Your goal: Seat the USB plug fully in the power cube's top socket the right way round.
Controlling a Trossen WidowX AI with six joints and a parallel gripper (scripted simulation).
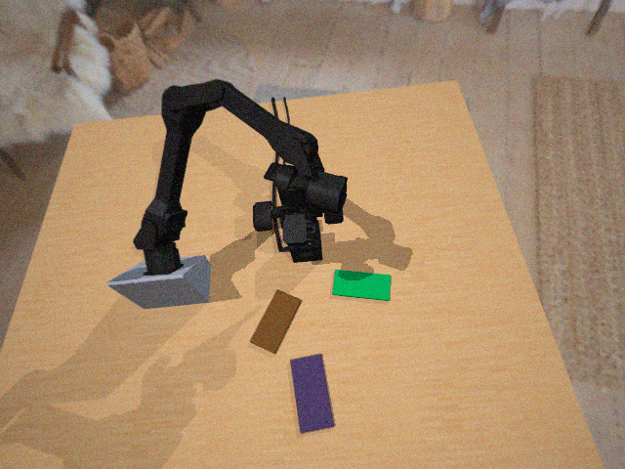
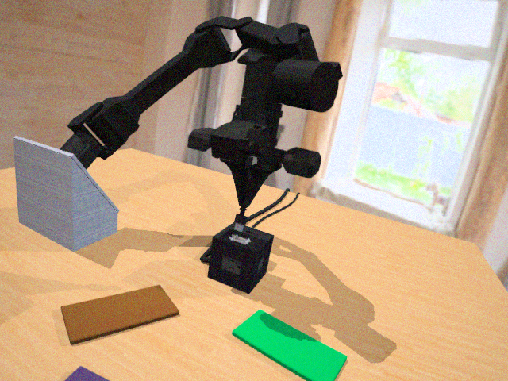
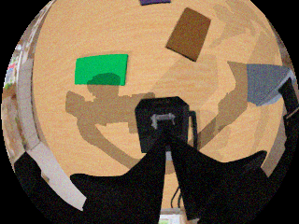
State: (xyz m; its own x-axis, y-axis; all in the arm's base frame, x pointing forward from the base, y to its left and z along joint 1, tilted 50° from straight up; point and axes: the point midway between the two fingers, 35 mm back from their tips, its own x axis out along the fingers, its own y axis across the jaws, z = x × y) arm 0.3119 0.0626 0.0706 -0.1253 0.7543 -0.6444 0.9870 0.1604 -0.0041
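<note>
My gripper tip is now 20 mm above the grey USB plug. Round my gripper tip: green tile 140 mm ahead, 80 mm to the right, 130 mm below; then light grey socket 10 mm to the left, 60 mm below; then brown tile 70 mm behind, 170 mm to the right, 130 mm below.
</note>
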